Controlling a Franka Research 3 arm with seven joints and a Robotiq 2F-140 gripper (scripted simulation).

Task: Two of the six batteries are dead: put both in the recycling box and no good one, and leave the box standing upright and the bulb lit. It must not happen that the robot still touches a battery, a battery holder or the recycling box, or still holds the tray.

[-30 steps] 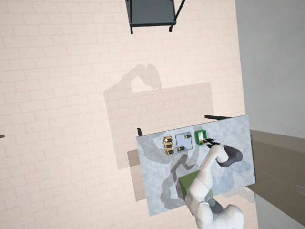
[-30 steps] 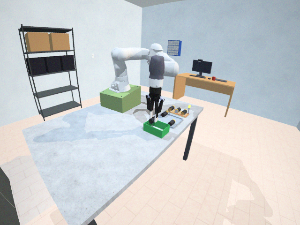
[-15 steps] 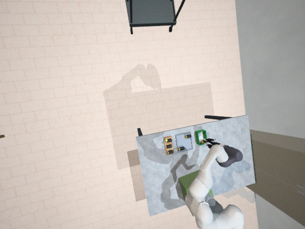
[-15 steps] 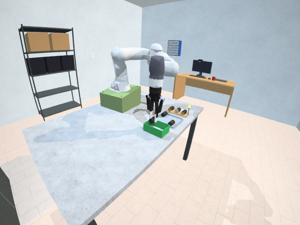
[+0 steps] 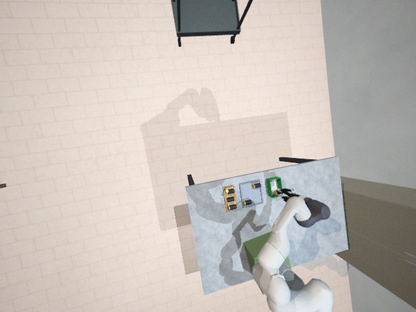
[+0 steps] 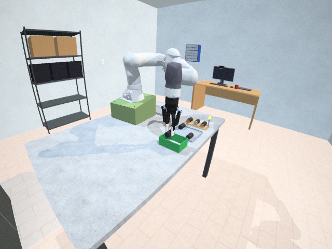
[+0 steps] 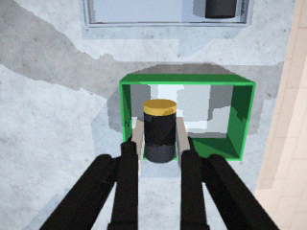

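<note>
Now: hand 30 mm short of the green recycling box and 90 mm above it. The rest, counted from my hand: grey tray: 30 mm ahead, 200 mm to the left, 100 mm below; post: 150 mm ahead, 410 mm to the left, 60 mm below.
</note>
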